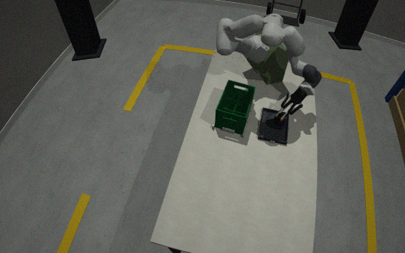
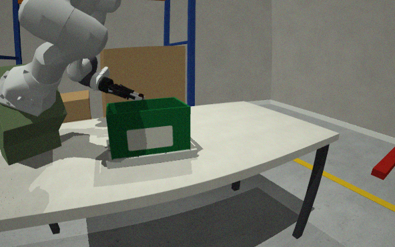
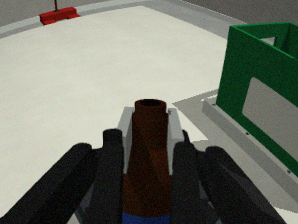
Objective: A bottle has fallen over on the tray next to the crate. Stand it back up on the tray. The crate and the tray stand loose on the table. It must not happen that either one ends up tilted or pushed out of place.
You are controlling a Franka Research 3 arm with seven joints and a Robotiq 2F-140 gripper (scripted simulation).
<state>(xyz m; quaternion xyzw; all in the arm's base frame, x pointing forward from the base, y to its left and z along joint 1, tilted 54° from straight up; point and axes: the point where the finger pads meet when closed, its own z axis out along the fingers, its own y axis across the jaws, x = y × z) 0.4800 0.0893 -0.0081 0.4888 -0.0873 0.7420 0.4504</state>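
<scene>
My hand is 6 cm above the brown bottle. Also, from my hand: green crate 27 cm to the right, 12 cm behind, 7 cm below; dark grey tray 14 cm below, 2 cm to the right, 2 cm behind.
</scene>
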